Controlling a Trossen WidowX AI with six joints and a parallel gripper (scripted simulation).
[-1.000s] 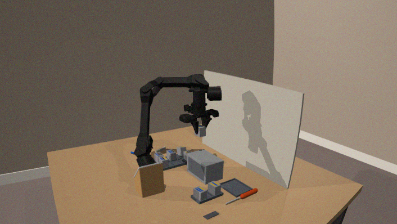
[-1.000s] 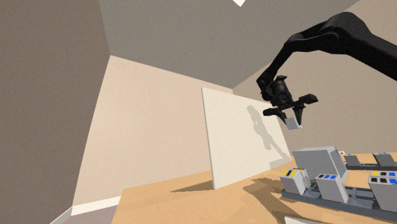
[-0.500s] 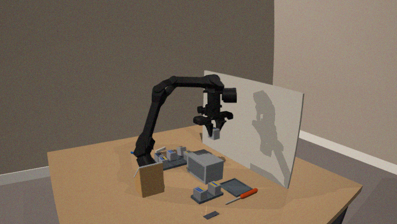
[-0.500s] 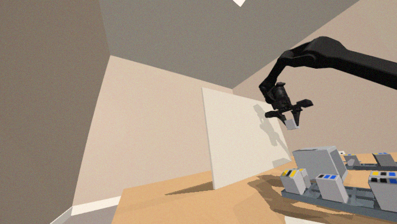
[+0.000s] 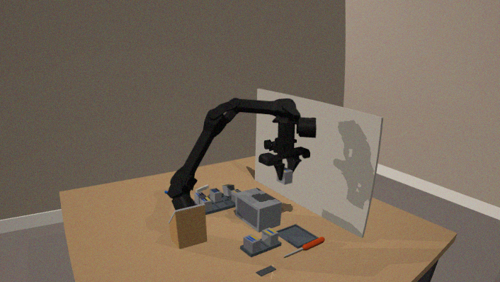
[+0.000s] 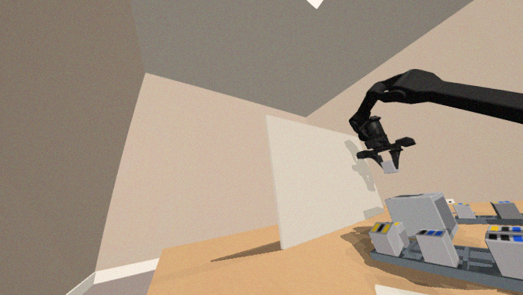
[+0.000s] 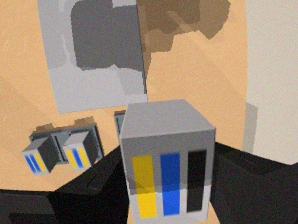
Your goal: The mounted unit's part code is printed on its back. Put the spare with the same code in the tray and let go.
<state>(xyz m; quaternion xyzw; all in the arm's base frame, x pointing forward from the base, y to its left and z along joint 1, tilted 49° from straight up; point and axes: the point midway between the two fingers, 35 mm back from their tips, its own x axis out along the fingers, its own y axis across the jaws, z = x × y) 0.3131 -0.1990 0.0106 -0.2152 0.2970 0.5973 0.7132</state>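
Now: gripper tip 19 cm above the dark tray, 10 cm to the left of it and 2 cm past it. Round my gripper tip: white panel 19 cm ahead, 6 cm to the left, 3 cm above; then grey spare 2 cm above; then grey mounted unit 14 cm below, 10 cm to the left, 4 cm behind.
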